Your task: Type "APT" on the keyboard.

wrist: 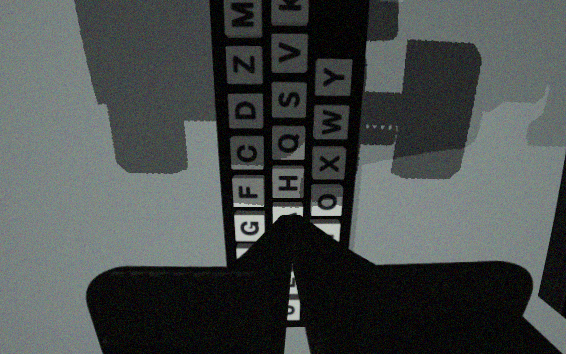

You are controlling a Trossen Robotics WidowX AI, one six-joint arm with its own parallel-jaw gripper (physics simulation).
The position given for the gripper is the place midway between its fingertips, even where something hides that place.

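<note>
You'd see the gripper (290,225) here, and there's a black keyboard (288,89) as well.
</note>
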